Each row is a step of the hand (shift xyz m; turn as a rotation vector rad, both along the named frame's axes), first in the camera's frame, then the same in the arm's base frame.
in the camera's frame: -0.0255 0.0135 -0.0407 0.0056 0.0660 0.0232
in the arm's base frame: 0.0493 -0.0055 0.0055 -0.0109 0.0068 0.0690
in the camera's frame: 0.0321 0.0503 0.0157 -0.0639 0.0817 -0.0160
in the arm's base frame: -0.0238 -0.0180 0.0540 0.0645 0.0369 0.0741
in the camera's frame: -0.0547 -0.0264 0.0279 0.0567 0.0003 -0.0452
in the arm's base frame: 0.0076 0.0615 -0.0252 0.0004 -0.0724 -0.0031
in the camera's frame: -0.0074 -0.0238 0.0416 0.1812 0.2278 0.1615
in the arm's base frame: -0.0315 0.0324 -0.0175 -0.1997 -0.0543 0.2607
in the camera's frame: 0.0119 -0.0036 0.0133 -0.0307 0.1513 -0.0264
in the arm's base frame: -0.0182 -0.0011 -0.0008 0.0633 0.0011 0.1432
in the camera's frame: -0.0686 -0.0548 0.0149 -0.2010 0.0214 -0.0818
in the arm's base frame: 0.0217 0.0657 -0.0560 0.1897 0.1074 -0.0040
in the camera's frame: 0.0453 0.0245 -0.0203 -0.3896 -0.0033 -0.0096
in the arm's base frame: -0.0081 -0.0493 0.0239 0.2452 0.3015 -0.0290
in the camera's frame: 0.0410 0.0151 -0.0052 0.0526 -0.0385 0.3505
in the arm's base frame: -0.0186 -0.0362 0.0166 -0.3099 0.1752 0.0191
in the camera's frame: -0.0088 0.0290 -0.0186 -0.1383 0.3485 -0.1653
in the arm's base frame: 0.0244 -0.0058 0.0252 0.2682 -0.0082 0.3097
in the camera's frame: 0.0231 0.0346 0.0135 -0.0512 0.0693 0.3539
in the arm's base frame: -0.0191 -0.0115 0.0376 -0.2319 0.2542 0.1195
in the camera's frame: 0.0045 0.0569 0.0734 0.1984 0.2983 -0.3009
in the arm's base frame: -0.0506 0.0389 0.0677 0.1594 -0.3546 0.2603
